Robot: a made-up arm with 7 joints.
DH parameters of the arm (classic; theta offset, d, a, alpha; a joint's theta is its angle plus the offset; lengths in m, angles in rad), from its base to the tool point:
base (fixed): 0 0.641 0.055 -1.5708
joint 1: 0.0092 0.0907 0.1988 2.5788
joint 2: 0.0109 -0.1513 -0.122 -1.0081
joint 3: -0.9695 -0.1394 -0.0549 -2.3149
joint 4: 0 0.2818 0.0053 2.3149
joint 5: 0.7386 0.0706 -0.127 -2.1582
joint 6: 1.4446 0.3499 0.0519 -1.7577
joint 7: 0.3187 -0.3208 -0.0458 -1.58
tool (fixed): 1.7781 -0.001 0 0
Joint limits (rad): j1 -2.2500..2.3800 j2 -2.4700..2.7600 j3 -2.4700..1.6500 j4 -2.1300..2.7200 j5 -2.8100..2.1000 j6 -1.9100..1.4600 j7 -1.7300..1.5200
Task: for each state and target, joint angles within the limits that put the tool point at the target. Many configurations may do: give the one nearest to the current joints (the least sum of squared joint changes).
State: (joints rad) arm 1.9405 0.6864 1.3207 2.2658 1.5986 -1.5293 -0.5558
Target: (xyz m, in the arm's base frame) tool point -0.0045 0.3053 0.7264
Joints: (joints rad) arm 1.7321 0.9208 1.3310 2.4140 1.5286 -1.3380 -0.6259
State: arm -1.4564 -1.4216 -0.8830 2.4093 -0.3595 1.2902 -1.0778
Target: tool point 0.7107 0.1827 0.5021
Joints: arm -1.5610 -1.5231 -0.7693 2.3825 -0.3618 1.2457 -1.0963
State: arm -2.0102 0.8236 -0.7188 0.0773 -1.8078 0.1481 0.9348
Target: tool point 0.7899 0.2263 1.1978
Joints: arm -1.5337 0.7728 -0.6852 0.6424 -2.0657 0.4421 0.9768
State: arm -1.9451 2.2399 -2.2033 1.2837 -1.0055 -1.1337 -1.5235
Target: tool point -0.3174 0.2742 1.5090
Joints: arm -1.7651 2.4346 -1.9649 1.2072 -0.9788 -1.0143 -1.5595
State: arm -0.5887 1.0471 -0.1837 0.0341 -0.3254 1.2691 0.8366
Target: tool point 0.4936 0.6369 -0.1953
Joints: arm 0.0620 1.0281 0.5074 -0.0777 -0.1476 1.4600 1.0241
